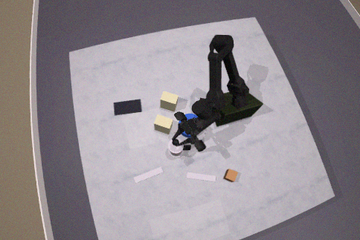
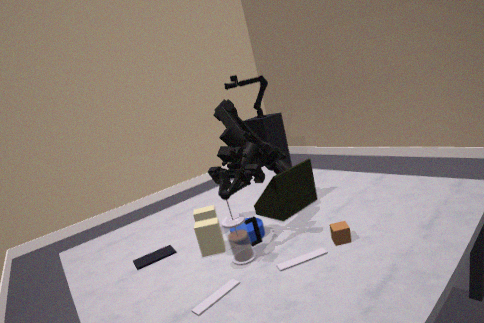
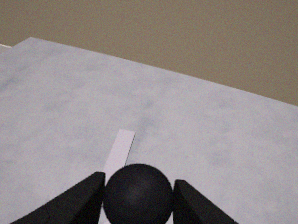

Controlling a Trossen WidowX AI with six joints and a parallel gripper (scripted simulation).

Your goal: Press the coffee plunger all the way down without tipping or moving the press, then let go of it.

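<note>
Right now my gripper tip is 3 cm past the coffee press and 11 cm above it. Also, from my gripper tip: orange cube: 22 cm behind, 23 cm to the left, 20 cm below; then dark flat tile: 13 cm ahead, 32 cm to the right, 22 cm below.
</note>
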